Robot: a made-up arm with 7 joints. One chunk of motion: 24 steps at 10 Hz.
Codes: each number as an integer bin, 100 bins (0 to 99) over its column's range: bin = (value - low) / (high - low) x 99, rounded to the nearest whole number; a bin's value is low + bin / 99 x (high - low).
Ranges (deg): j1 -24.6..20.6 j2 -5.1..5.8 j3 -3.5..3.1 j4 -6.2..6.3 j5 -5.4..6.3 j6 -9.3..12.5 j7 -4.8..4
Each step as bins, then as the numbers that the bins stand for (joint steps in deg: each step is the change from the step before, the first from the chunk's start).
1 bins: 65 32 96 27 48 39 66
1 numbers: 5.077 -1.577 2.900 -2.791 0.273 -0.712 1.067
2 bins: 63 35 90 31 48 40 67
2 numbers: 4.164 -1.246 2.500 -2.286 0.273 -0.492 1.156
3 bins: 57 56 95 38 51 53 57
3 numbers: 1.424 1.066 2.833 -1.402 0.627 2.371 0.267
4 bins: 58 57 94 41 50 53 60
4 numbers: 1.881 1.176 2.767 -1.023 0.509 2.371 0.533
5 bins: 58 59 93 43 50 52 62
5 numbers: 1.881 1.396 2.700 -0.771 0.509 2.151 0.711
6 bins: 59 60 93 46 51 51 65
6 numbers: 2.337 1.506 2.700 -0.392 0.627 1.930 0.978
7 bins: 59 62 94 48 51 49 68
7 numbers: 2.337 1.726 2.767 -0.139 0.627 1.490 1.244
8 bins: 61 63 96 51 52 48 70
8 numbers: 3.251 1.836 2.900 0.239 0.745 1.270 1.422
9 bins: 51 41 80 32 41 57 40
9 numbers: -1.315 -0.586 1.833 -2.160 -0.555 3.252 -1.244
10 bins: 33 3 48 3 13 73 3
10 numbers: -9.533 -4.770 -0.300 -5.821 -3.864 6.775 -4.533
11 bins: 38 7 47 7 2 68 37
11 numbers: -7.251 -4.329 -0.367 -5.316 -5.164 5.674 -1.511
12 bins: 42 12 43 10 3 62 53
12 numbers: -5.424 -3.779 -0.633 -4.937 -5.045 4.353 -0.089
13 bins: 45 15 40 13 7 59 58
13 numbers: -4.055 -3.448 -0.833 -4.559 -4.573 3.692 0.356
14 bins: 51 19 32 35 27 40 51
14 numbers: -1.315 -3.008 -1.367 -1.781 -2.209 -0.492 -0.267
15 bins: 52 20 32 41 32 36 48
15 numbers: -0.859 -2.898 -1.367 -1.023 -1.618 -1.373 -0.533
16 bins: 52 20 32 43 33 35 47
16 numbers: -0.859 -2.898 -1.367 -0.771 -1.500 -1.593 -0.622
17 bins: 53 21 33 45 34 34 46
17 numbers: -0.402 -2.788 -1.300 -0.518 -1.382 -1.813 -0.711
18 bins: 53 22 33 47 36 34 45
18 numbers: -0.402 -2.678 -1.300 -0.266 -1.145 -1.813 -0.800
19 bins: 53 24 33 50 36 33 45
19 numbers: -0.402 -2.458 -1.300 0.113 -1.145 -2.033 -0.800
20 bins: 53 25 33 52 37 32 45
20 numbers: -0.402 -2.347 -1.300 0.366 -1.027 -2.254 -0.800
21 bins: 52 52 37 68 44 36 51
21 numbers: -0.859 0.625 -1.033 2.386 -0.200 -1.373 -0.267
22 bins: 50 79 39 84 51 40 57
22 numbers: -1.772 3.598 -0.900 4.406 0.627 -0.492 0.267
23 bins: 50 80 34 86 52 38 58
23 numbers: -1.772 3.708 -1.233 4.659 0.745 -0.932 0.356
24 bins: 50 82 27 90 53 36 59
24 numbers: -1.772 3.928 -1.700 5.164 0.864 -1.373 0.444
